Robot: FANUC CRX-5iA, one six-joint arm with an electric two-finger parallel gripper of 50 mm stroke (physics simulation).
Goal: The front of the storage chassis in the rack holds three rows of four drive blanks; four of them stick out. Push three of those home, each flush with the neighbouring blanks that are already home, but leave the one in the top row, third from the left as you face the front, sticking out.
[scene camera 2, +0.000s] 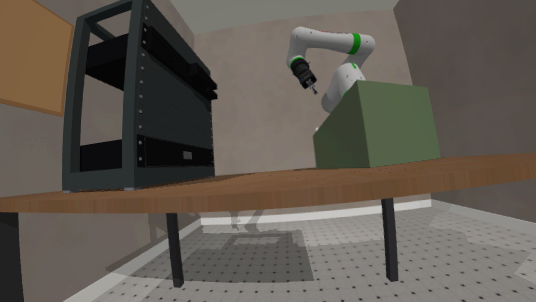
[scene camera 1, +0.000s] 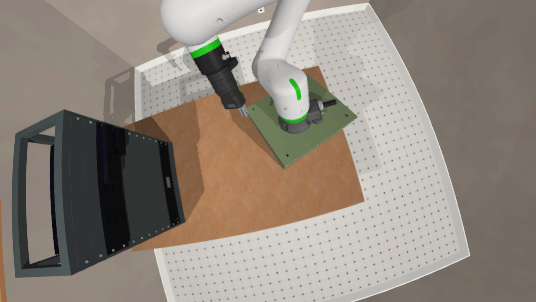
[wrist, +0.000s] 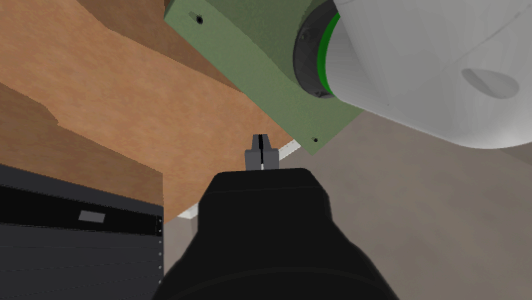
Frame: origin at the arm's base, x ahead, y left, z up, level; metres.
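Where they show: gripper, between the fingertips: (scene camera 2: pixel 315 92) (scene camera 1: pixel 245 115) (wrist: pixel 260 143); arm's base, origin of its link: (scene camera 1: pixel 295 119) (wrist: pixel 331 54).
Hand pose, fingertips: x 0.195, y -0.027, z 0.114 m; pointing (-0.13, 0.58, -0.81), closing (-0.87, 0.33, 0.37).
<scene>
Each offset is from my fingertips to the top centre of the thing. "*": to the spot under its first point.
The rack (scene camera 1: pixel 20 200) (scene camera 2: pixel 131 100) (wrist: pixel 75 191) stands at the left end of the table. The storage chassis @[* dx +0.537, dy +0.217, dz +0.112 m] (scene camera 1: pixel 112 200) (scene camera 2: pixel 165 47) is a black band high in its front in both scene views. Dark block shapes stick out of it, but single drive blanks, their rows and how far each stands out cannot be told. The chassis front does not show in the wrist view. My gripper (scene camera 1: pixel 245 113) (scene camera 2: pixel 315 92) (wrist: pixel 260 143) is shut and empty, its fingertips together. It hangs in the air well away from the rack front, beside the green block, tilted downward.
A green block (scene camera 1: pixel 270 145) (scene camera 2: pixel 400 125) (wrist: pixel 240 70) carries the arm's base, close to the gripper in the wrist view. The brown table (scene camera 1: pixel 240 200) (scene camera 2: pixel 280 192) (wrist: pixel 125 100) lies between block and rack. A black panel with a grey label @[* dx +0.552, dy +0.158, dz -0.252 m] (scene camera 1: pixel 168 182) (scene camera 2: pixel 187 155) (wrist: pixel 92 216) is low in the rack.
</scene>
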